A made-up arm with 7 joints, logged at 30 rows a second.
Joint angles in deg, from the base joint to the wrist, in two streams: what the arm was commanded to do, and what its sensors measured. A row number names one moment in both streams.
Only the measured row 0 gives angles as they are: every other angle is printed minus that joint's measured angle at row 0.
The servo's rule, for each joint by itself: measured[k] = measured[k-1] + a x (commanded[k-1-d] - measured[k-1]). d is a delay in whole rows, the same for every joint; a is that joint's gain. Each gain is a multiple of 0.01, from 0.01 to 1. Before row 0 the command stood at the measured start. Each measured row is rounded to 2 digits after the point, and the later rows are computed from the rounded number. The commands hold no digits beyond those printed.
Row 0, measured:
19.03 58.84 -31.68 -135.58 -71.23 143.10 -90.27
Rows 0 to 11, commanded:
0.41 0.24 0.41 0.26 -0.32 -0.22 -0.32
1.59 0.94 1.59 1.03 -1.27 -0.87 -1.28
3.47 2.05 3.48 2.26 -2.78 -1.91 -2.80
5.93 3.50 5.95 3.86 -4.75 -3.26 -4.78
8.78 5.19 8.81 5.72 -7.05 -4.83 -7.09
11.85 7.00 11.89 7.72 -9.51 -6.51 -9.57
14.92 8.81 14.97 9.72 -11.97 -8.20 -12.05
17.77 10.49 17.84 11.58 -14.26 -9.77 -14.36
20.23 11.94 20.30 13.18 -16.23 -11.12 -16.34
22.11 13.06 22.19 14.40 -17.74 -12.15 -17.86
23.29 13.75 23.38 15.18 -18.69 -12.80 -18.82
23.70 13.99 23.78 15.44 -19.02 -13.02 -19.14
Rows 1 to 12, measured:
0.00 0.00 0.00 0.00 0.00 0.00 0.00
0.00 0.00 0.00 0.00 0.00 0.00 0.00
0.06 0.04 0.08 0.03 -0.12 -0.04 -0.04
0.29 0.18 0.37 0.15 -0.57 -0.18 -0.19
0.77 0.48 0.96 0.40 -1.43 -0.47 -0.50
1.54 0.96 1.91 0.82 -2.72 -0.94 -1.01
2.63 1.64 3.22 1.41 -4.41 -1.60 -1.74
4.01 2.50 4.87 2.17 -6.40 -2.43 -2.68
5.65 3.51 6.79 3.08 -8.57 -3.41 -3.80
7.47 4.63 8.89 4.10 -10.79 -4.49 -5.07
9.38 5.80 11.06 5.19 -12.91 -5.62 -6.42
11.29 6.96 13.17 6.30 -14.79 -6.73 -7.79
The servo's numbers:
d 2
a 0.15 0.16 0.19 0.12 0.39 0.17 0.12

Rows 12 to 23, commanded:
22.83 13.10 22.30 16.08 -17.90 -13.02 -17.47
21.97 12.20 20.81 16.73 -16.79 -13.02 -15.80
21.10 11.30 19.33 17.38 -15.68 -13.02 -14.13
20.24 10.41 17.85 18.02 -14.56 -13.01 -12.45
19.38 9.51 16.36 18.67 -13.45 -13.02 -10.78
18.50 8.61 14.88 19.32 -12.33 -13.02 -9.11
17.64 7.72 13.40 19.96 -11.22 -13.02 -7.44
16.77 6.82 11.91 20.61 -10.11 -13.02 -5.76
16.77 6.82 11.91 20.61 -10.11 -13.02 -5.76
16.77 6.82 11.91 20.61 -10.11 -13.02 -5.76
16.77 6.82 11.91 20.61 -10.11 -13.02 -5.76
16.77 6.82 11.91 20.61 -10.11 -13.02 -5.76
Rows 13 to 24, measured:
13.09 8.05 15.11 7.37 -16.31 -7.76 -9.11
14.68 9.00 16.76 8.34 -17.37 -8.65 -10.31
15.90 9.66 17.81 9.27 -17.58 -9.39 -11.17
16.81 10.07 18.38 10.17 -17.27 -10.01 -11.73
17.45 10.27 18.56 11.04 -16.65 -10.52 -12.02
17.87 10.29 18.43 11.88 -15.83 -10.94 -12.07
18.10 10.17 18.04 12.69 -14.90 -11.29 -11.92
18.16 9.92 17.44 13.49 -13.90 -11.58 -11.58
18.08 9.57 16.67 14.27 -12.85 -11.82 -11.08
17.88 9.13 15.77 15.03 -11.78 -12.02 -10.44
17.71 8.76 15.04 15.70 -11.13 -12.19 -9.88
17.57 8.45 14.45 16.29 -10.73 -12.33 -9.39

